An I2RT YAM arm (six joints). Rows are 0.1 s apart.
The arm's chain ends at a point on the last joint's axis. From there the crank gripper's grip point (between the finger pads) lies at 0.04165 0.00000 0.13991 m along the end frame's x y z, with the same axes.
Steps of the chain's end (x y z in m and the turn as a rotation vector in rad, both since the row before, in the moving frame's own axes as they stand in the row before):
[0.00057 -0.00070 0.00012 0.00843 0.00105 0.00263]
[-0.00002 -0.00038 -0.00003 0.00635 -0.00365 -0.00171]
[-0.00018 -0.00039 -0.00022 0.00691 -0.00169 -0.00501]
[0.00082 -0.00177 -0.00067 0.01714 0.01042 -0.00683]
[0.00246 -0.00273 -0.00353 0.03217 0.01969 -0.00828]
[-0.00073 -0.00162 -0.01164 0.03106 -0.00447 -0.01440]
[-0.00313 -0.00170 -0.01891 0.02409 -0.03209 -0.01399]
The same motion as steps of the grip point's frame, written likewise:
[0.00072 -0.00177 0.00007 0.00843 0.00105 0.00263]
[-0.00053 -0.00134 0.00012 0.00635 -0.00365 -0.00171]
[-0.00042 -0.00157 -0.00015 0.00691 -0.00169 -0.00501]
[0.00227 -0.00445 -0.00113 0.01714 0.01042 -0.00683]
[0.00519 -0.00757 -0.00445 0.03217 0.01969 -0.00828]
[-0.00139 -0.00656 -0.01153 0.03106 -0.00447 -0.01440]
[-0.00767 -0.00564 -0.01769 0.02409 -0.03209 -0.01399]

